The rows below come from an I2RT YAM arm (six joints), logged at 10 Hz.
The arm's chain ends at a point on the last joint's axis. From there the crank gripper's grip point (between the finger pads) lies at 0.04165 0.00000 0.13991 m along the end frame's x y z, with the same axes.
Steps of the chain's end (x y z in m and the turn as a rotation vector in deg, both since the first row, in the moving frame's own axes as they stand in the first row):
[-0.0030 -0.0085 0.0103 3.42 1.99 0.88]
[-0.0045 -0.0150 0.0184 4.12 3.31 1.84]
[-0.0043 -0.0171 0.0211 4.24 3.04 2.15]
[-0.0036 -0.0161 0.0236 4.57 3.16 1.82]
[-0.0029 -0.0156 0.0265 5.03 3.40 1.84]
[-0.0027 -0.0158 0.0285 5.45 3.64 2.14]
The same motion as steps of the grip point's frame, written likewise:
[0.0019 -0.0161 0.0085 3.42 1.99 0.88]
[0.0036 -0.0235 0.0155 4.12 3.31 1.84]
[0.0032 -0.0257 0.0184 4.24 3.04 2.15]
[0.0042 -0.0257 0.0207 4.57 3.16 1.82]
[0.0055 -0.0263 0.0233 5.03 3.40 1.84]
[0.0063 -0.0272 0.0250 5.45 3.64 2.14]

